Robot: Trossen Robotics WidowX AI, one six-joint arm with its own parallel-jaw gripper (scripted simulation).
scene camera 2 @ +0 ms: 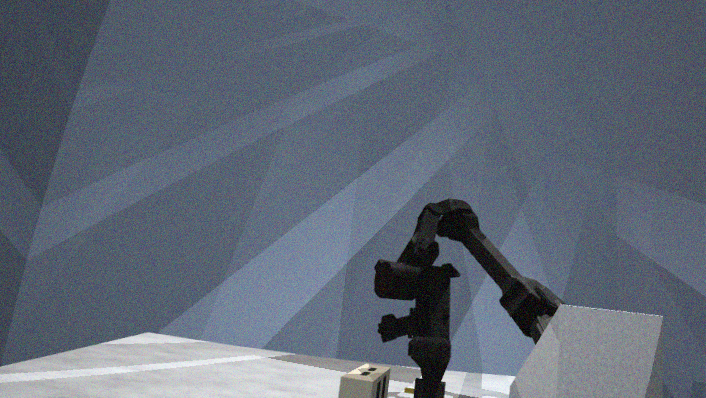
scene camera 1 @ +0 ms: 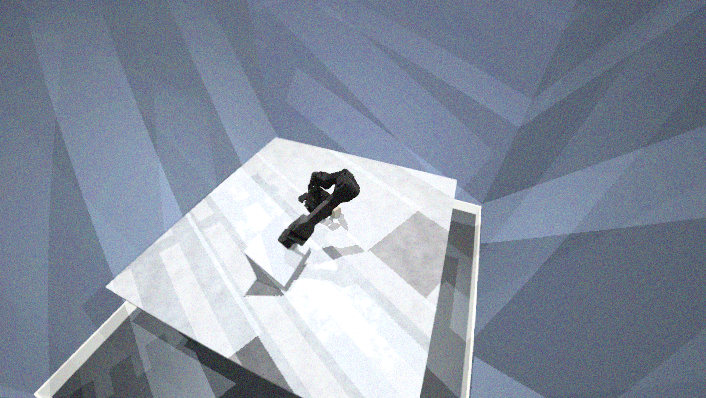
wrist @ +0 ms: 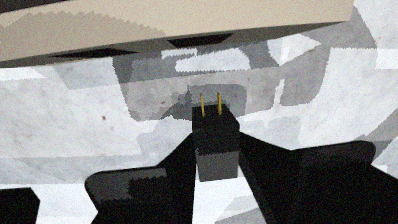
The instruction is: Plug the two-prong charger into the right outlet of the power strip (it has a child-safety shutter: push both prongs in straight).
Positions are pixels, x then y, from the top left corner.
Labels:
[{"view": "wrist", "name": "my gripper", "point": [211, 135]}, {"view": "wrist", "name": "dark charger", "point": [216, 132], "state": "held by my gripper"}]

